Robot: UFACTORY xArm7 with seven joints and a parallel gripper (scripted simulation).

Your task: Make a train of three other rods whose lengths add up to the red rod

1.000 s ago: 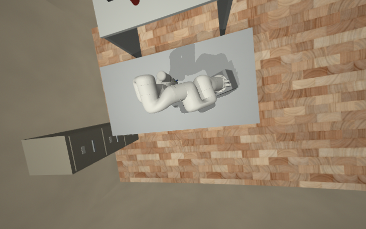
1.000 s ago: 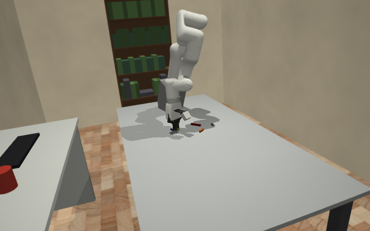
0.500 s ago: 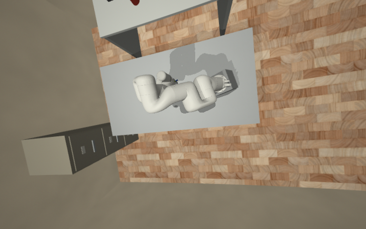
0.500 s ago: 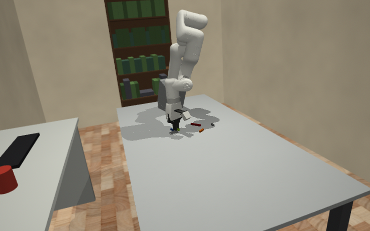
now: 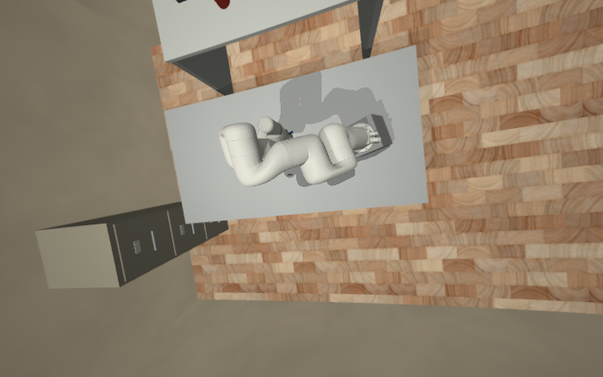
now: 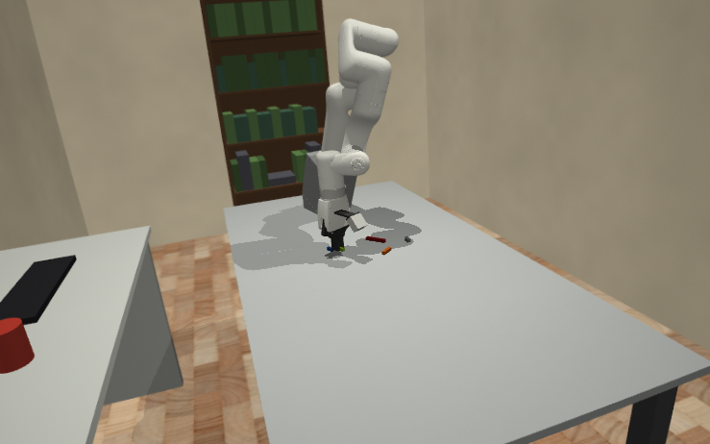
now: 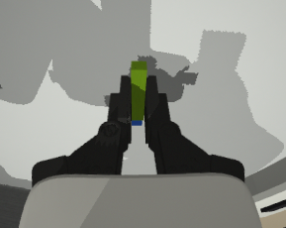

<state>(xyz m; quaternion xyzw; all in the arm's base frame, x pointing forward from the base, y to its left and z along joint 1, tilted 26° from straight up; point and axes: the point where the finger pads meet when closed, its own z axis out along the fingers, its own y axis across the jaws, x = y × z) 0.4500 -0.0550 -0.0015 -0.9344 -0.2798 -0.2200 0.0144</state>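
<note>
Right now my hand is 20 mm above the lime rod. Also, from my hand: grey rod (230 mm to the left, 30 mm below, 20 mm behind); orange rod (140 mm to the left, 50 mm ahead, 30 mm below); red rod (130 mm to the left, 60 mm behind, 30 mm below).
</note>
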